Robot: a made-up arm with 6 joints.
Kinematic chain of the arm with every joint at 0, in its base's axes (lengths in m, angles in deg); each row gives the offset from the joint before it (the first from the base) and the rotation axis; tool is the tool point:
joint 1: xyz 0 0 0.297 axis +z
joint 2: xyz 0 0 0 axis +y
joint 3: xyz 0 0 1.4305 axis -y
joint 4: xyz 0 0 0 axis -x
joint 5: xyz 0.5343 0 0 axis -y
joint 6: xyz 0 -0.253 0 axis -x
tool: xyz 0 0 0
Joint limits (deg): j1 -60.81..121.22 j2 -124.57..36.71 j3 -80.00..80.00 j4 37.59..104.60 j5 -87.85..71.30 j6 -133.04..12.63
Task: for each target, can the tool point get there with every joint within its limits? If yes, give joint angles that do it. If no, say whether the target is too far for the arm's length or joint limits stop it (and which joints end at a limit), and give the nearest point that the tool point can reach.
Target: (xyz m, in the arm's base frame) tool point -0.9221 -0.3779 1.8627
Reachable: yes | joints 24.01 -46.91 13.19 96.80 -47.17 -12.23
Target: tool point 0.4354 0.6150 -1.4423
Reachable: no: joint limits stop it (at a limit: joint 1, joint 2, joint 3, joint 4) | nearest point -0.7061 1.3948 -0.9595 | short by 1.464 m
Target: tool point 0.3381 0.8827 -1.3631
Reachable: no: joint limits stop it (at a limit: joint 1, joint 2, joint 3, joint 4) | nearest point -0.7061 1.3948 -0.9595 | short by 1.231 m
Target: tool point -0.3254 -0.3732 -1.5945
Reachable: no: joint limits stop it (at a limit: joint 2, joint 3) | nearest point -1.0243 -1.1748 -0.9669 | short by 1.235 m
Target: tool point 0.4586 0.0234 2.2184
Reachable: yes | joints 18.19 6.00 42.94 61.45 51.66 -4.31
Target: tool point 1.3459 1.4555 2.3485
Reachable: no: too far | nearest point 0.8936 0.9663 1.8138 | short by 0.854 m
